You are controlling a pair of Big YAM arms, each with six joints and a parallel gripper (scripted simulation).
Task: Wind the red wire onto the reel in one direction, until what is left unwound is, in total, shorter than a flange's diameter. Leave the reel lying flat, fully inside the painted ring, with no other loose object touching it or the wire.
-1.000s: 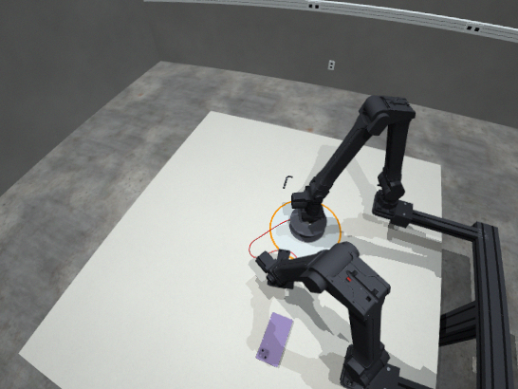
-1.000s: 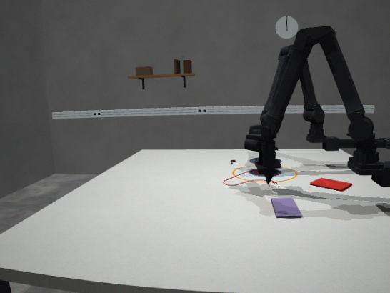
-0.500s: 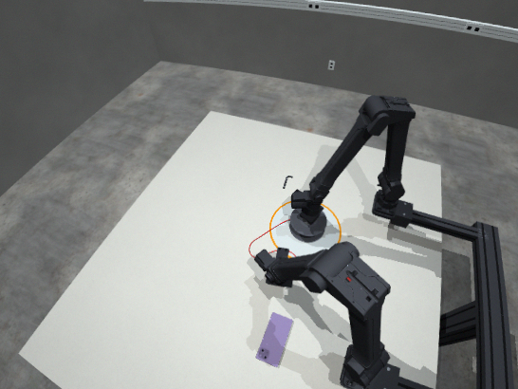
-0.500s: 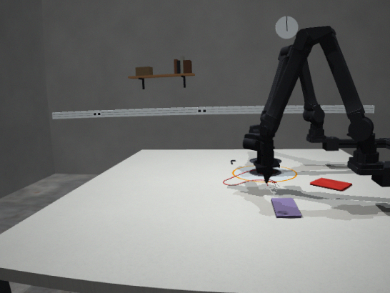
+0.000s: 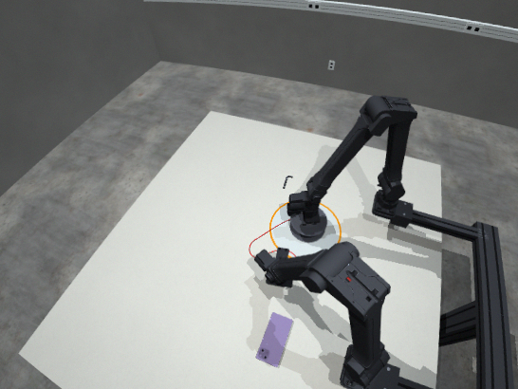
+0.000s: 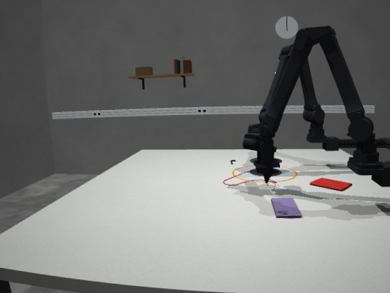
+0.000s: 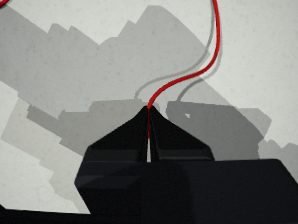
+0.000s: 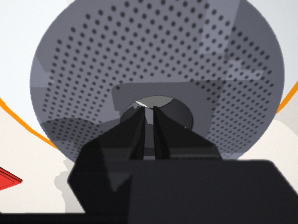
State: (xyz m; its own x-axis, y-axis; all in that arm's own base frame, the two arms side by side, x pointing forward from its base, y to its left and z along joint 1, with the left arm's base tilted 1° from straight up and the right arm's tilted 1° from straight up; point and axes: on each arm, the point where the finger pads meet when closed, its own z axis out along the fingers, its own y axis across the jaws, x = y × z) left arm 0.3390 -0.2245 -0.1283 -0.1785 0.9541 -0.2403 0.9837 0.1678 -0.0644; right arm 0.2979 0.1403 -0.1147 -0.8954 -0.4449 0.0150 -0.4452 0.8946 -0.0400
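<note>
Right now the orange painted ring is 50 mm below my right hand, 10 mm to the left of it and 10 mm ahead of it. From my right hand the other things lie so: dark grey reel (20 mm below); small black hex key (250 mm to the right, 180 mm ahead, 50 mm below).
</note>
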